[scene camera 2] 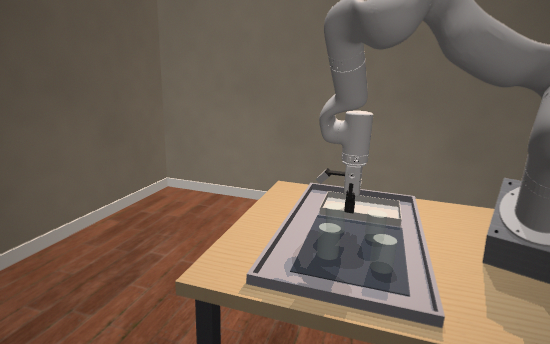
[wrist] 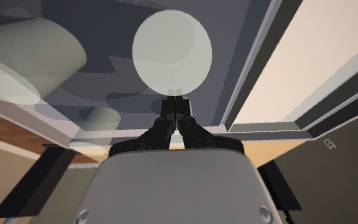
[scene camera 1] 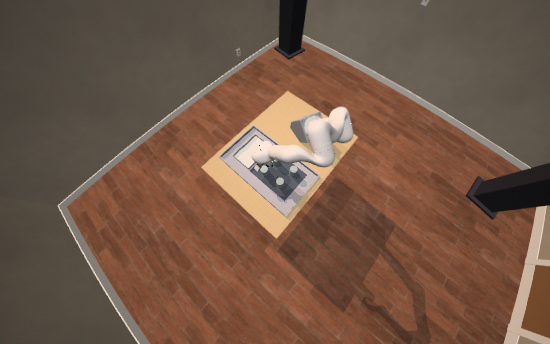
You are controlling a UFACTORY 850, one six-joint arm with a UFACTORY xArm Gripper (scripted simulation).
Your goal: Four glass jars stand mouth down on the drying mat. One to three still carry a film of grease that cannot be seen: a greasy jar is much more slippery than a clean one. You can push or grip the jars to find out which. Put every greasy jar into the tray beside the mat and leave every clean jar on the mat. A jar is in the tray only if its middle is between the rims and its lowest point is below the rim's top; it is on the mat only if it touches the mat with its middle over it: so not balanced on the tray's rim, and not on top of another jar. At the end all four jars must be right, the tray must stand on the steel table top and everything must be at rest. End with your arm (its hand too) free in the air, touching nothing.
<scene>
same spot on dark drying mat: (wrist: 109,79) = (scene camera 2: 347,251)
</scene>
